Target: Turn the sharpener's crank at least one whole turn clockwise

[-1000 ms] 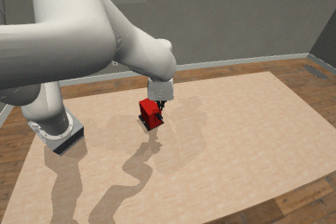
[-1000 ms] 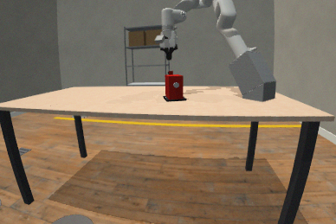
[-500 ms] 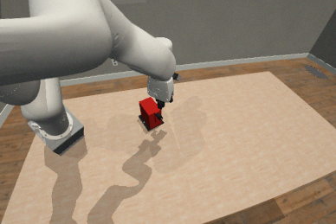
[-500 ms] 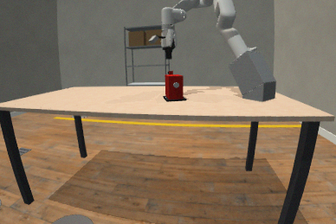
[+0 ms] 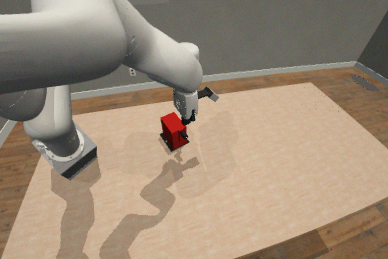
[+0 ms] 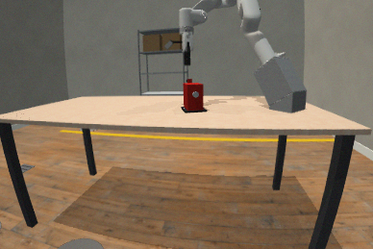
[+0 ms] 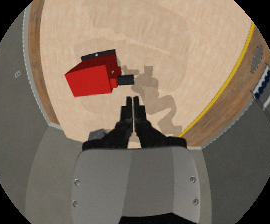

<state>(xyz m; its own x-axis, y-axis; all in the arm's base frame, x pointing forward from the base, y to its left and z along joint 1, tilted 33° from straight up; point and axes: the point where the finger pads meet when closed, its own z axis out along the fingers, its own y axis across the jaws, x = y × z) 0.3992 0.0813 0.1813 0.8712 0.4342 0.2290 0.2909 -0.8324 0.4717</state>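
My hand is 100 mm above the crank knob, 20 mm to the right of it and 10 mm past it.
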